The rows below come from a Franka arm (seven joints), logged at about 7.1 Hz.
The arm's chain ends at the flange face. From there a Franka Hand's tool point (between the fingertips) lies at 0.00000 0.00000 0.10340 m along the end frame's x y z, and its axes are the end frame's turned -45 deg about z.
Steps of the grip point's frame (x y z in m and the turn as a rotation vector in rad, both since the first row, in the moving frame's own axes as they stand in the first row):
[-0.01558, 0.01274, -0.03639, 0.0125, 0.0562, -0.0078]
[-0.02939, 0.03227, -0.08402, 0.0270, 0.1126, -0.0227]
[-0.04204, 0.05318, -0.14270, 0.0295, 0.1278, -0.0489]
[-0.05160, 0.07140, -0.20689, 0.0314, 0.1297, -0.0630]
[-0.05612, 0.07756, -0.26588, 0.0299, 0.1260, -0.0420]
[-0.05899, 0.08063, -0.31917, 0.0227, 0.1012, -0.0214]
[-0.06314, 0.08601, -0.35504, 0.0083, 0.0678, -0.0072]
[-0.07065, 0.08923, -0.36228, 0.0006, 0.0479, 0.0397]
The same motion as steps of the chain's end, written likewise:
[-0.00518, 0.02506, -0.03622, 0.0486, 0.0309, -0.0078]
[-0.00409, 0.05385, -0.08333, 0.0987, 0.0605, -0.0227]
[0.00099, 0.07897, -0.14181, 0.1112, 0.0695, -0.0489]
[0.00721, 0.09894, -0.20597, 0.1139, 0.0695, -0.0630]
[0.00839, 0.10604, -0.26501, 0.1102, 0.0680, -0.0420]
[0.00967, 0.10783, -0.31861, 0.0876, 0.0555, -0.0214]
[0.01184, 0.11104, -0.35480, 0.0538, 0.0421, -0.0072]
[0.00961, 0.11653, -0.36216, 0.0343, 0.0334, 0.0397]

